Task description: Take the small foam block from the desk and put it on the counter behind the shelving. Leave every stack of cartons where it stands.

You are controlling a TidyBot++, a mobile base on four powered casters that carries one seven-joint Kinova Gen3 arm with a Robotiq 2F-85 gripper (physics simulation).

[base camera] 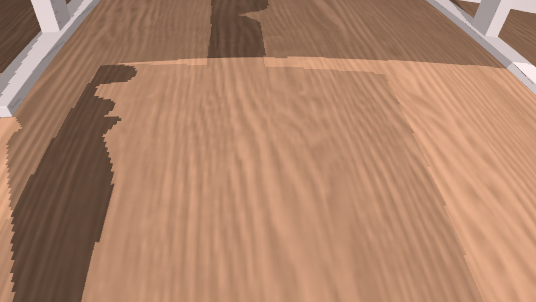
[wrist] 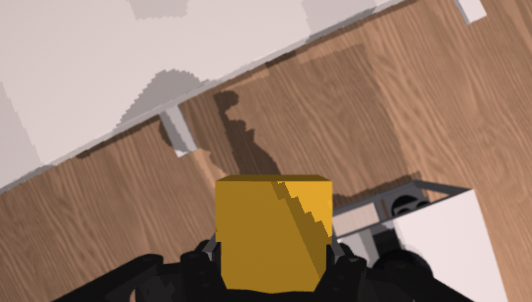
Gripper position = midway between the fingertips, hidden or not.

My gripper shows in the wrist view (273, 249); in the base camera view it is out of frame. A yellow foam block shows in the wrist view (273, 229); in the base camera view it is out of frame.
